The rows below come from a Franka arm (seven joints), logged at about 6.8 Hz.
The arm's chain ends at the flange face. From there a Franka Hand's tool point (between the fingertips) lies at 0.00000 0.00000 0.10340 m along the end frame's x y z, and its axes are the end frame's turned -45 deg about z.
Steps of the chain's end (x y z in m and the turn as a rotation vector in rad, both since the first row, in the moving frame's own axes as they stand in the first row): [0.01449 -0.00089 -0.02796 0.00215 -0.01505 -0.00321]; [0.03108 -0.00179 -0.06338 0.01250 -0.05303 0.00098]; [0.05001 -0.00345 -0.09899 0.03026 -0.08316 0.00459]
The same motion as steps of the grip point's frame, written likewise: [0.00993 0.00836 -0.02797 0.01216 -0.00912 -0.00321]; [0.02028 0.01592 -0.06353 0.04634 -0.02866 0.00098]; [0.03396 0.02463 -0.09939 0.08020 -0.03741 0.00459]
